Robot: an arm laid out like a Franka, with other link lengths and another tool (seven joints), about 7 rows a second.
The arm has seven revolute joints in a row. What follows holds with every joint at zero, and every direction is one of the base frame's.
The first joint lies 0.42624 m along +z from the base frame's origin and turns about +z.
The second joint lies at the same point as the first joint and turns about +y.
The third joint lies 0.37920 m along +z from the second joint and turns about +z.
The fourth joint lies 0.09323 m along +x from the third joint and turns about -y.
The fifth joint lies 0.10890 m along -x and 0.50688 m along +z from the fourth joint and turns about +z.
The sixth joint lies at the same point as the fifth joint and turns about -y.
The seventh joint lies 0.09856 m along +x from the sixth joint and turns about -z.
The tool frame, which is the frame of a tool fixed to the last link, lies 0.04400 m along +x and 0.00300 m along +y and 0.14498 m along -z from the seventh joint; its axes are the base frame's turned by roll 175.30, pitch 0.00 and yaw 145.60 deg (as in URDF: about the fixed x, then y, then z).
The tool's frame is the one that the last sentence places.
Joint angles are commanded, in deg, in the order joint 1, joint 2, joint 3, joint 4, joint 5, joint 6, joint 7. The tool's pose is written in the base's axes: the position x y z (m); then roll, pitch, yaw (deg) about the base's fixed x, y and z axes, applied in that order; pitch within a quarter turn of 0, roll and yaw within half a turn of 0. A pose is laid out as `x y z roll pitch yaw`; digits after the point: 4 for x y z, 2 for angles.
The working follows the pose.
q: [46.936, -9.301, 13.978, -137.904, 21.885, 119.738, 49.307]
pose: 0.2971 0.5165 0.4129 -175.71 -15.78 143.17
Where each joint sits with the arm in this pose, in the base's axes (m; each line is computed from the numbers above, not from the rounded line before):
joint 1: 0.0000 0.0000 0.4262
joint 2: 0.0000 0.0000 0.4262
joint 3: -0.0418 -0.0448 0.8005
joint 4: 0.0027 0.0358 0.8151
joint 5: 0.2369 0.4353 0.5819
joint 6: 0.2369 0.4353 0.5819
joint 7: 0.2999 0.5090 0.5642
the tool: 0.2971 0.5165 0.4129

